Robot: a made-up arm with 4 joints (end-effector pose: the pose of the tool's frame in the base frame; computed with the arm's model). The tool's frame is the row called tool.
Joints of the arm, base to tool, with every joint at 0 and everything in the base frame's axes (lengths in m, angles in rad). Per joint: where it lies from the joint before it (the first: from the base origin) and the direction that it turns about. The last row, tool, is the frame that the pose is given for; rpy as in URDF.
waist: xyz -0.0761 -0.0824 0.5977 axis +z
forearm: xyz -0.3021 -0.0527 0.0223 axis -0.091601 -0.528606 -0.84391
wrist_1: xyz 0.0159 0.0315 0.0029 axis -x
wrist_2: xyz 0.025 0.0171 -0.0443 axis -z
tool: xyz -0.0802 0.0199 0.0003 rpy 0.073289 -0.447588 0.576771
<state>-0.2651 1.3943 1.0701 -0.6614</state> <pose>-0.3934 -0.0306 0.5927 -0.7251 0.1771 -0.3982</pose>
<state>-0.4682 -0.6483 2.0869 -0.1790</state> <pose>-0.4061 -0.0156 0.6348 -1.4888 0.5928 1.1797</pose>
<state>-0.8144 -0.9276 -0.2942 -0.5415</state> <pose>-0.3703 0.1464 0.6078 0.9921 -0.3120 0.8352</pose>
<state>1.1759 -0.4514 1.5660 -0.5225</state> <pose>-0.1306 -0.4175 0.6357 -1.4455 -0.1881 2.5601</pose>
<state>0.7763 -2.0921 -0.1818 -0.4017</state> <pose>-0.2356 -0.3963 0.6439 -1.0283 -1.6731 -2.1672</pose>
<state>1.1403 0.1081 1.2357 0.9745</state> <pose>-0.1629 -0.3531 0.5198 -0.7442 -1.2403 0.7905</pose>
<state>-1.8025 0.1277 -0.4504 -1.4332</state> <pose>-0.0661 0.2113 0.5582 -0.1346 -0.8215 0.1953</pose>
